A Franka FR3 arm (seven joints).
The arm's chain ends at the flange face. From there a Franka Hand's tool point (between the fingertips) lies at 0.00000 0.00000 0.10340 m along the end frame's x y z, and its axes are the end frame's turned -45 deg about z.
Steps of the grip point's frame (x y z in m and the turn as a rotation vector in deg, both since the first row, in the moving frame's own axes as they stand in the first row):
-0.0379 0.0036 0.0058 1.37 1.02 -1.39
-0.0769 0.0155 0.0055 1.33 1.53 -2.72
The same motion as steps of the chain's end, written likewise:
-0.0238 0.0324 0.0058 1.69 -0.25 -1.39
-0.0436 0.0690 0.0056 2.02 0.14 -2.72

